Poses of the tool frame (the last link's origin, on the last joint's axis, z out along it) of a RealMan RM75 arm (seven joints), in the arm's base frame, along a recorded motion.
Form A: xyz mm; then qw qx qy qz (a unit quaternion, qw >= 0).
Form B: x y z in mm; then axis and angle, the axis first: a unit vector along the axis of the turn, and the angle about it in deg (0 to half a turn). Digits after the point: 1 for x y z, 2 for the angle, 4 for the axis.
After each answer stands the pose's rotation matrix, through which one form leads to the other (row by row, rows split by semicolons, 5 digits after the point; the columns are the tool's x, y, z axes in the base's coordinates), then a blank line. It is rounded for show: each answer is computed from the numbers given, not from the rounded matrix.
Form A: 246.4, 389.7, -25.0, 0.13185, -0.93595, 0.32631, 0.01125
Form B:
246.4, 389.7, -25.0, -0.9442, 0.3292, 0.0113, 164.85
0.78679 -0.61379 0.06499; -0.60786 -0.75227 0.25415; -0.10711 -0.23947 -0.96498

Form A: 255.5, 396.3, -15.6, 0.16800, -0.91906, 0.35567, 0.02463
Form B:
255.5, 396.3, -15.6, -0.9323, 0.3608, 0.0250, 160.66
0.74579 -0.66204 0.07423; -0.64549 -0.69055 0.32632; -0.16478 -0.29128 -0.94234

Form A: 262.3, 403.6, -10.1, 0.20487, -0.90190, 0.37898, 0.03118
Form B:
262.3, 403.6, -10.1, -0.9214, 0.3872, 0.0319, 156.36
0.71080 -0.69638 0.09904; -0.67083 -0.62880 0.39318; -0.21153 -0.34591 -0.91411

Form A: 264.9, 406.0, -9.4, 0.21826, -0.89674, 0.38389, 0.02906
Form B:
264.9, 406.0, -9.4, -0.9189, 0.3934, 0.0298, 154.79
0.70357 -0.70119 0.11546; -0.67582 -0.60998 0.41376; -0.21970 -0.36913 -0.90304

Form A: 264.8, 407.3, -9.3, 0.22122, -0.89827, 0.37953, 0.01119
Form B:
264.8, 407.3, -9.3, -0.9211, 0.3892, 0.0115, 154.44
0.71166 -0.68679 0.14782; -0.67689 -0.61404 0.40593; -0.18802 -0.38894 -0.90187

